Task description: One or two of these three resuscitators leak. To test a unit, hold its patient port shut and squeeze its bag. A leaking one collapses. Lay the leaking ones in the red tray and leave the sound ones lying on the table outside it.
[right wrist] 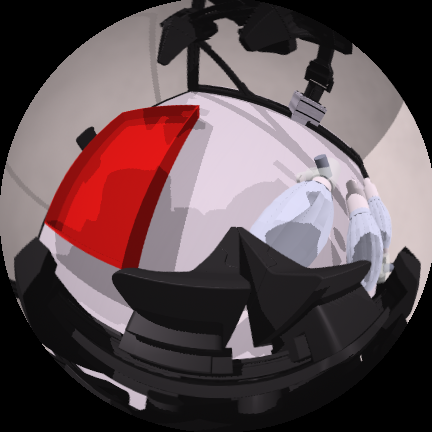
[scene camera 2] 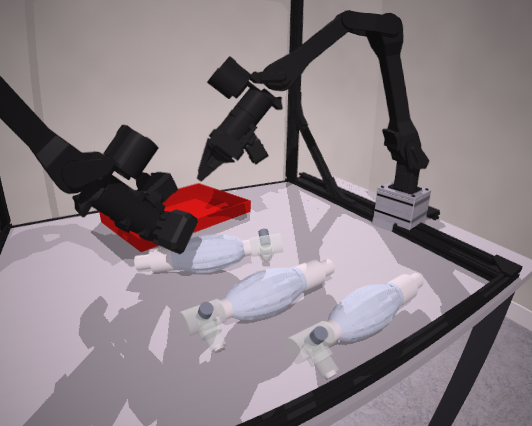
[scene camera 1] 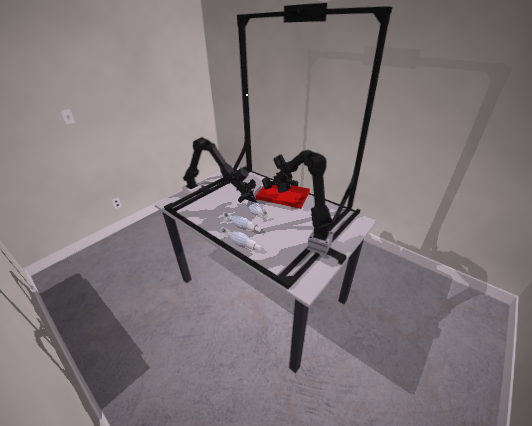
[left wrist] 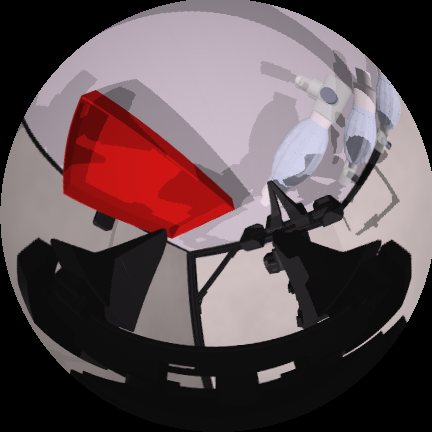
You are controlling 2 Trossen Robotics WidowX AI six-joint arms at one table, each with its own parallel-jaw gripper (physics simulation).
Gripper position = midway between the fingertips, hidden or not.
I see my left gripper (scene camera 2: 199,176), my right gripper (scene camera 2: 182,241) and a red tray (scene camera 2: 210,206).
The red tray is seen too in the right wrist view (right wrist: 103,205), in scene camera 1 (scene camera 1: 295,197) and in the left wrist view (left wrist: 114,163). My left gripper shows as well in the right wrist view (right wrist: 189,53) and in the left wrist view (left wrist: 220,235). My right gripper also shows in the right wrist view (right wrist: 235,231) and in the left wrist view (left wrist: 268,180).
